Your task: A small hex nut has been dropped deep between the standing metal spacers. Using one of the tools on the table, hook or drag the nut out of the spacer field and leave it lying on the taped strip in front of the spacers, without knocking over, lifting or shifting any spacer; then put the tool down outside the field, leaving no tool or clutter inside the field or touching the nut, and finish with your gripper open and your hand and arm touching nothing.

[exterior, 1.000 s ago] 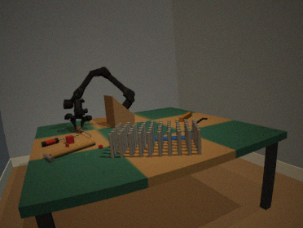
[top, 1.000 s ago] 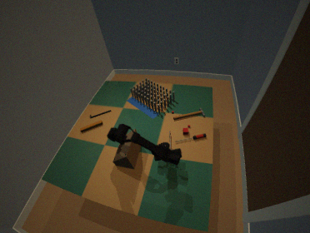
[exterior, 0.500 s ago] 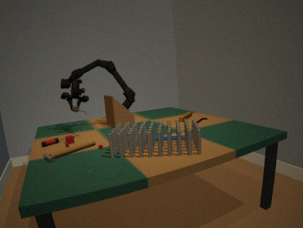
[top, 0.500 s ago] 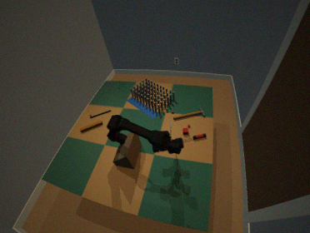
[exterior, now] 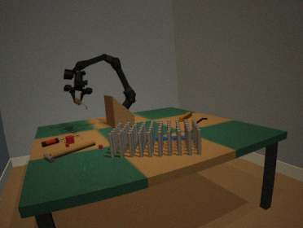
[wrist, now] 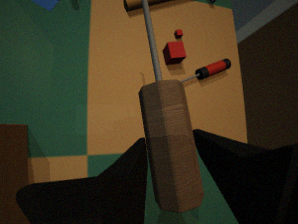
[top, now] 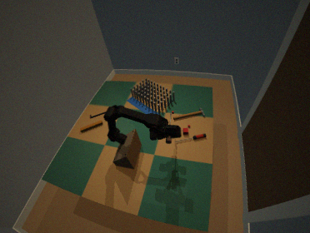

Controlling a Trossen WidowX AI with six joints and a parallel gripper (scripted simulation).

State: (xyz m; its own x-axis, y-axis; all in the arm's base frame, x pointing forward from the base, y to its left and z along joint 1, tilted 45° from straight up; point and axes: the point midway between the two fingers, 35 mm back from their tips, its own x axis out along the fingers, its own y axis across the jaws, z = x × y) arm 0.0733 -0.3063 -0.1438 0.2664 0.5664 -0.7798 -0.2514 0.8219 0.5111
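The blue taped strip is 400 mm to the left of my gripper tip, 380 mm ahead of it and 210 mm below it. Also, from my gripper tip: red cube 200 mm ahead, 190 mm below, 70 mm to the right; then orange stick 770 mm to the left, 200 mm below, 20 mm ahead.
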